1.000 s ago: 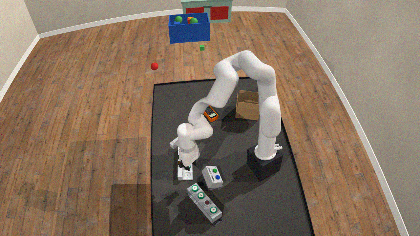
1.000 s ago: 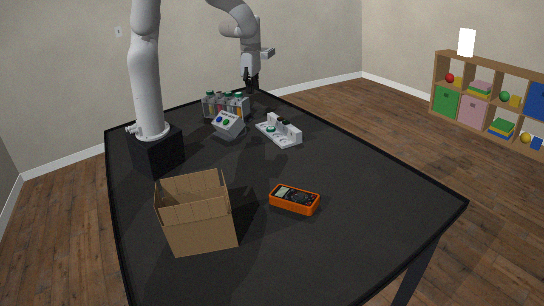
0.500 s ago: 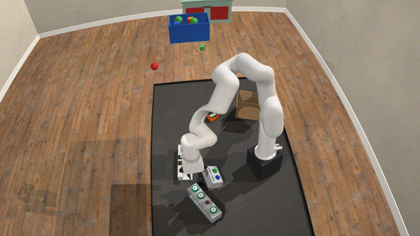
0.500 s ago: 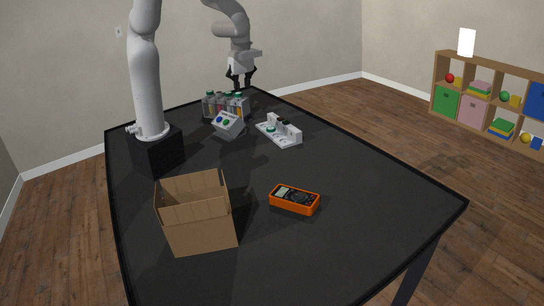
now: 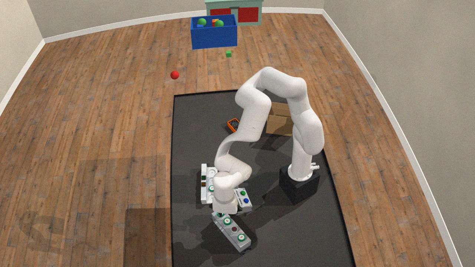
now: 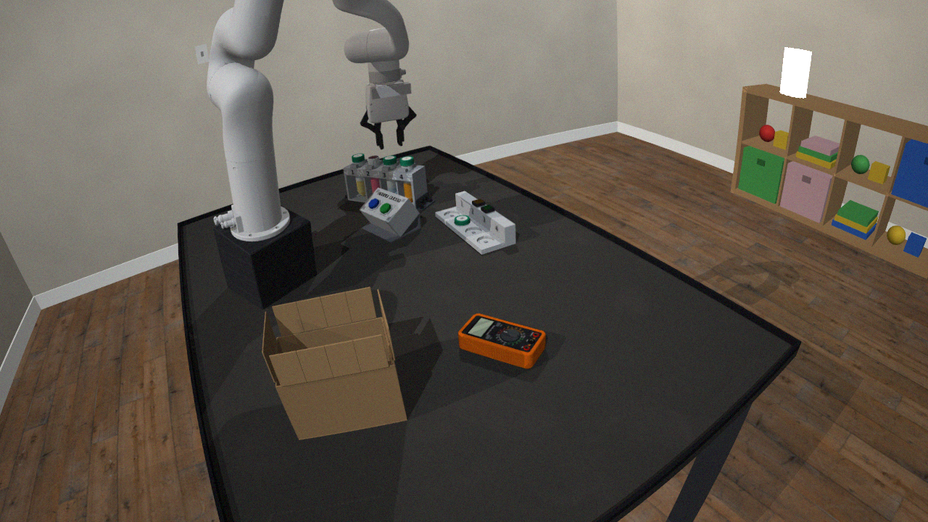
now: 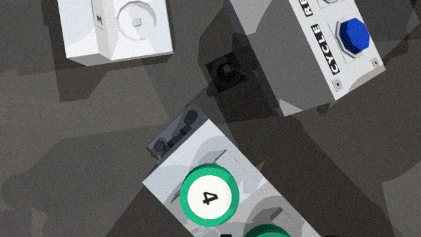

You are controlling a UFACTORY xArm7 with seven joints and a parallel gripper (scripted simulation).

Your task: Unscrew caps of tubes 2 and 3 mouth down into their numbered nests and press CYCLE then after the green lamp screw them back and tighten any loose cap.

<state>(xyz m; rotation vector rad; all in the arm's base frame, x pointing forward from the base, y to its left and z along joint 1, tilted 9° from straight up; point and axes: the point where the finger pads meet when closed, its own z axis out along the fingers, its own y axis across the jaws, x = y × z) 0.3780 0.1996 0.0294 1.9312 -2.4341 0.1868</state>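
Now: hand 60 mm above the cap, 30 mm to the left of it and 30 mm short of it. Round my hand: blue key (110 mm to the right, 110 mm below, 100 mm behind); then green key (150 mm to the right, 110 mm below, 90 mm behind); then key housing (130 mm to the right, 120 mm below, 80 mm behind).
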